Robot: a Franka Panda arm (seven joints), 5 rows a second.
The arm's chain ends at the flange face. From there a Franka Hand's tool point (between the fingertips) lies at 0.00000 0.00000 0.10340 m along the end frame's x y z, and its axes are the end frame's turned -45 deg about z.
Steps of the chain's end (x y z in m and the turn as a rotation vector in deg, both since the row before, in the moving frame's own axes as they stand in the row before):
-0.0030 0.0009 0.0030 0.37 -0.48 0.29
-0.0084 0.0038 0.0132 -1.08 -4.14 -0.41
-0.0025 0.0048 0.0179 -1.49 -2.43 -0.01
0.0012 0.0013 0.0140 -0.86 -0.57 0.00
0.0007 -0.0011 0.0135 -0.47 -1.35 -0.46
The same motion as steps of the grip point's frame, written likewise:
-0.0029 -0.0026 0.0030 0.60 -0.08 0.29
-0.0153 -0.0071 0.0129 2.16 -3.69 -0.41
-0.0102 0.0004 0.0178 0.66 -2.77 -0.01
-0.0019 0.0021 0.0140 -0.21 -1.01 0.00
-0.0011 -0.0014 0.0135 0.62 -1.29 -0.46

